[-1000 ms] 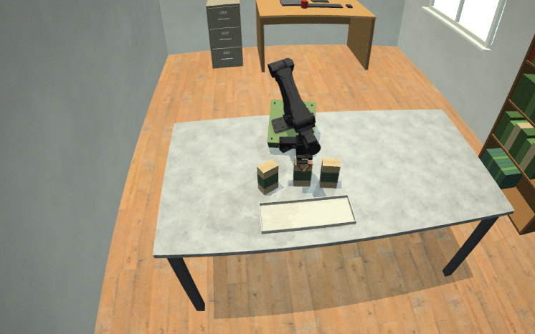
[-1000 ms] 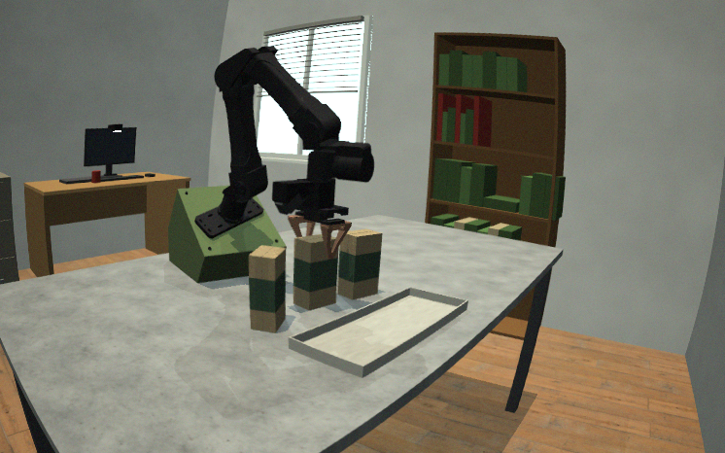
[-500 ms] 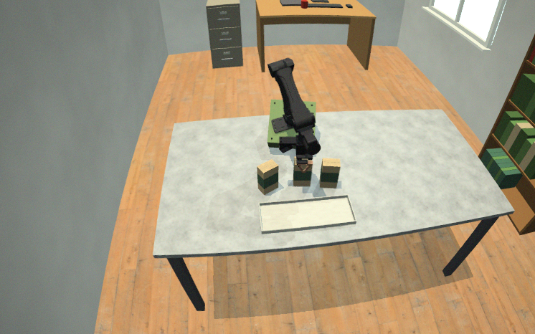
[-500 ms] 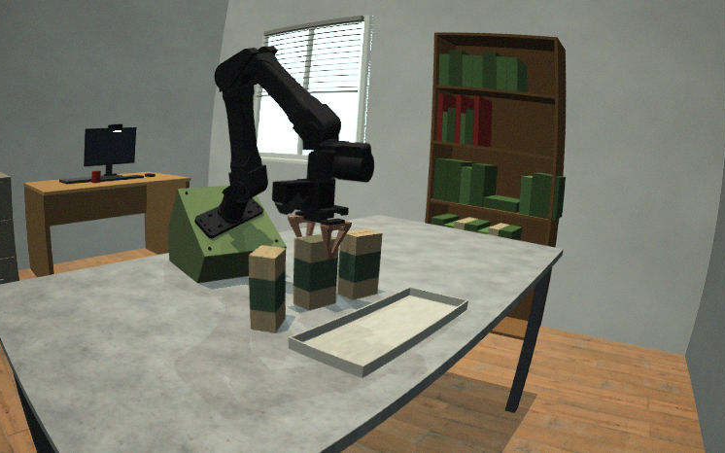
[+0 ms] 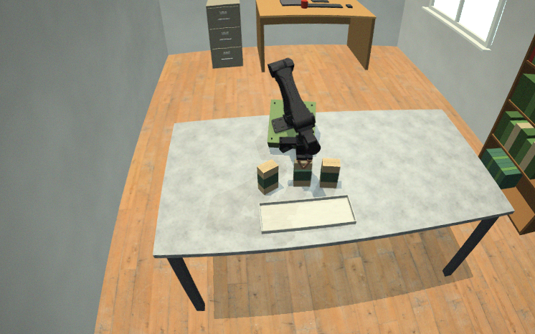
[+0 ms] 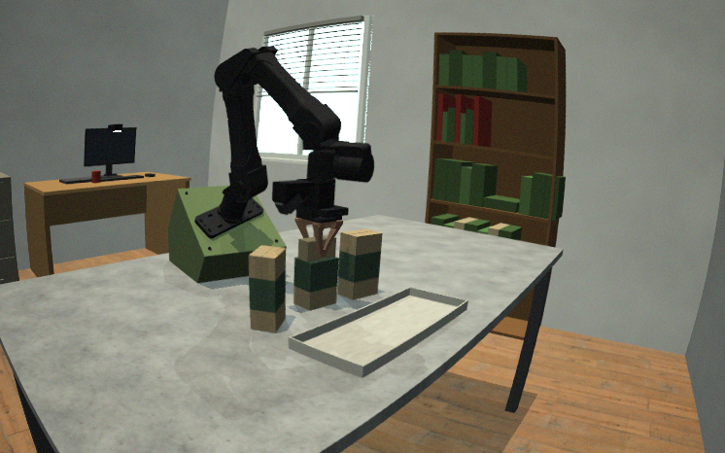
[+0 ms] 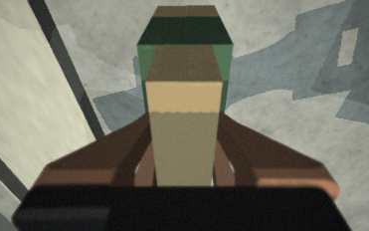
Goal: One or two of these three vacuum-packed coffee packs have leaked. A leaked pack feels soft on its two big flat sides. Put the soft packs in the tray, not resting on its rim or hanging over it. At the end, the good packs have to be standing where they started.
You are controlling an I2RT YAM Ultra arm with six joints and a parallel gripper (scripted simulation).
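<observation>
The shallow tray lies 180 mm ahead of my hand, 110 mm below it and 50 mm to the right of it.
</observation>
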